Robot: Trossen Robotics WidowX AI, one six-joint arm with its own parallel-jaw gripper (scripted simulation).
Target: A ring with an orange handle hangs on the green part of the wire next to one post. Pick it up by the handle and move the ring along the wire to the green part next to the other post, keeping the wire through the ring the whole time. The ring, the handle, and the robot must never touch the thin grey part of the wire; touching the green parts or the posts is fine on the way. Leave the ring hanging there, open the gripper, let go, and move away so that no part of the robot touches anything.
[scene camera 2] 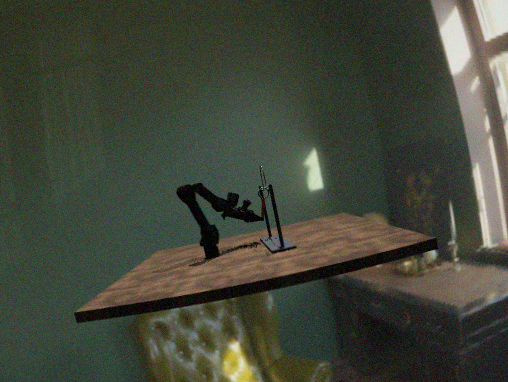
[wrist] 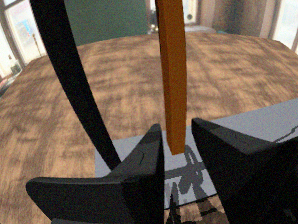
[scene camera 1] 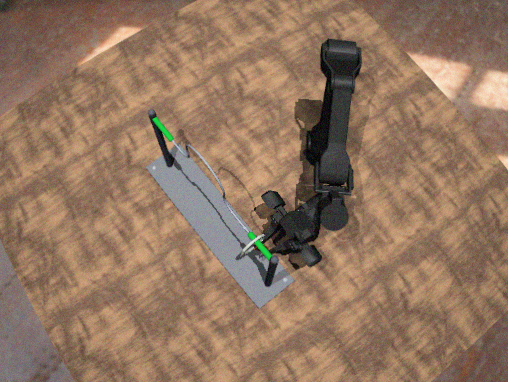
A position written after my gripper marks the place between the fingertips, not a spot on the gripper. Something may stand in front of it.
I see my gripper (scene camera 1: 261,250).
My gripper shows as well in the wrist view (wrist: 176,127).
